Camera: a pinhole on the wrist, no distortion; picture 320 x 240 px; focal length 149.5 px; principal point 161.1 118.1 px. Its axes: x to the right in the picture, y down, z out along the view. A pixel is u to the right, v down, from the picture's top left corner.
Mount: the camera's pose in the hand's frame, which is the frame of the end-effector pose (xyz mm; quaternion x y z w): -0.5 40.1 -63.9 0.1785 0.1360 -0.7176 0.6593
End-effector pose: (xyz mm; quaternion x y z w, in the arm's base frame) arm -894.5 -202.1 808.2 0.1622 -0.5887 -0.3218 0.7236
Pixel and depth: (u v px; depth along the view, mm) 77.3 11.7 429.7
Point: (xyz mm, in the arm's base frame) -1296.1 142.9 734.6
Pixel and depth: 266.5 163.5 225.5
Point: -1016.4 -370.3 729.8
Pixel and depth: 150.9 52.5 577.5
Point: -1407.1 -52.8 614.0
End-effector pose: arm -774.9 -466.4 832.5 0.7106 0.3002 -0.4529 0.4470
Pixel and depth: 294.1 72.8 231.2
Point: -1033.4 -415.6 829.2
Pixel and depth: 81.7 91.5 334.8
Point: -871.4 -776.9 862.5
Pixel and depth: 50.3 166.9 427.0
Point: -791.2 -937.6 675.2
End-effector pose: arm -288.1 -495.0 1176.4 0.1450 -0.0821 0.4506 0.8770
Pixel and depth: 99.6 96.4 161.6
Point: -334.4 -537.4 1276.9
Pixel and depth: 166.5 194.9 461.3
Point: -18.2 -566.6 1529.3
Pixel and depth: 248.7 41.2 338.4
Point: -196.0 -854.0 1208.6
